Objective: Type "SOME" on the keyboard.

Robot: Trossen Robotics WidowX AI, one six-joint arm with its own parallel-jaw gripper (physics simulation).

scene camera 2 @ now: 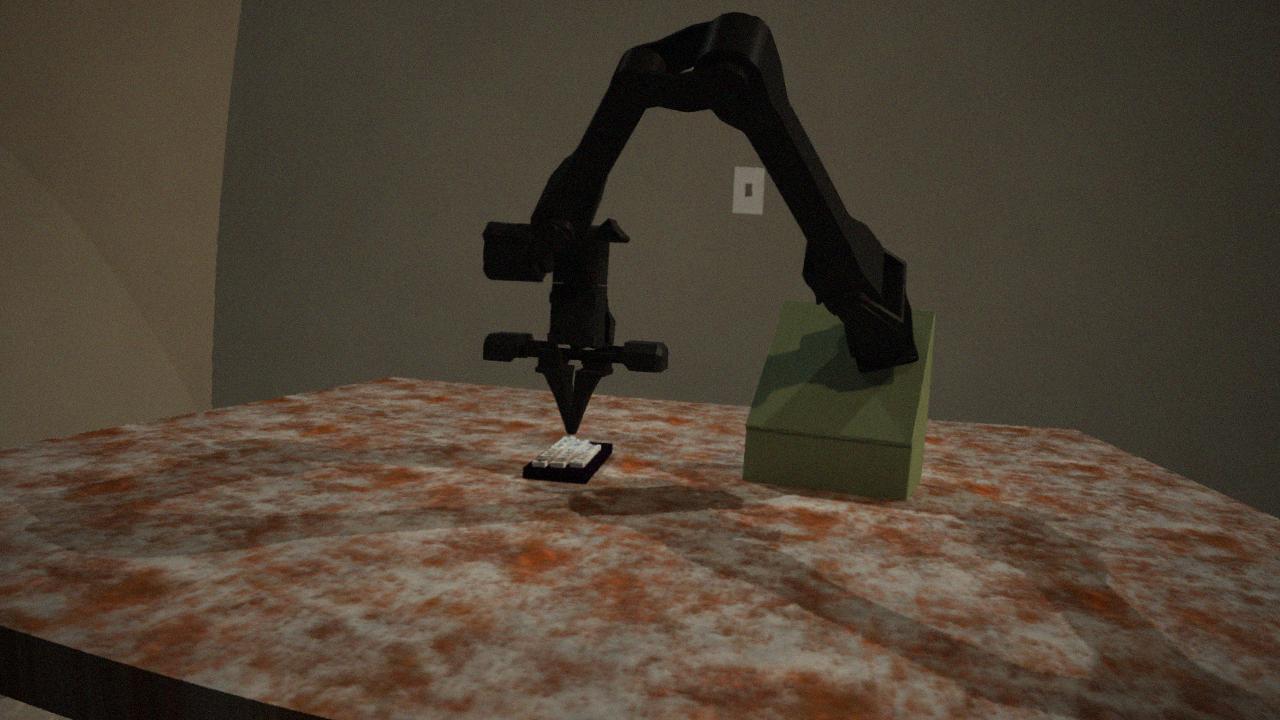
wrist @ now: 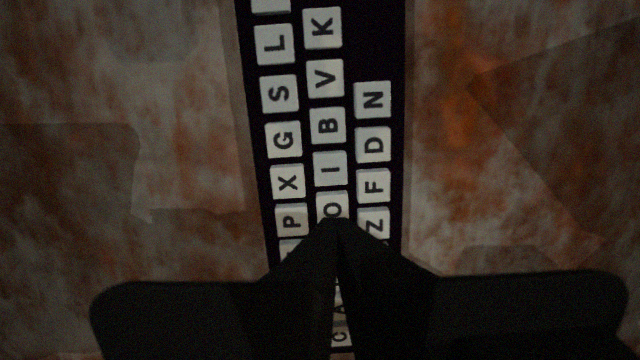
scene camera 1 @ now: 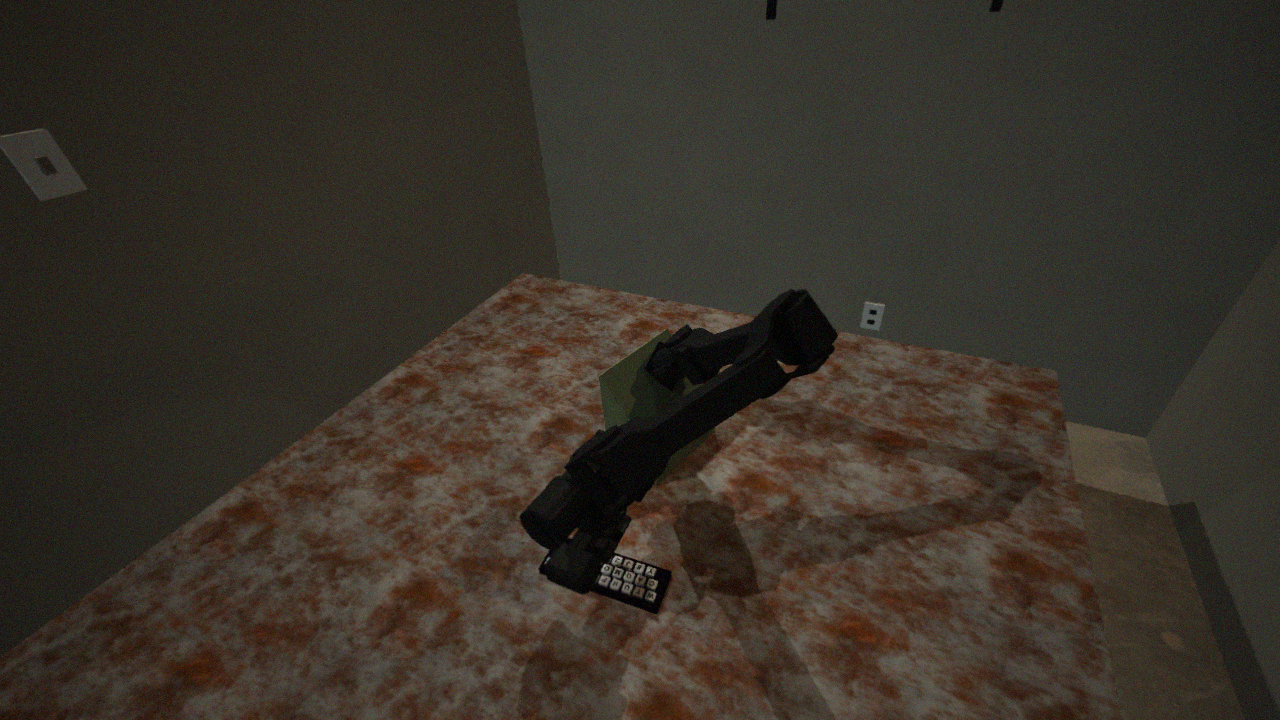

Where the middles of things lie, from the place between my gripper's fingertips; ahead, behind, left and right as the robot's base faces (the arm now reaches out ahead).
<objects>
Right now my hand is 2 cm above the o key (wrist: pixel 334 204). Round my hand: z key (wrist: pixel 375 220) 2 cm behind, 1 cm to the left, 2 cm below; black keyboard (scene camera 2: pixel 568 474) 3 cm below; p key (wrist: pixel 291 218) 2 cm ahead, 1 cm to the left, 2 cm below.
</objects>
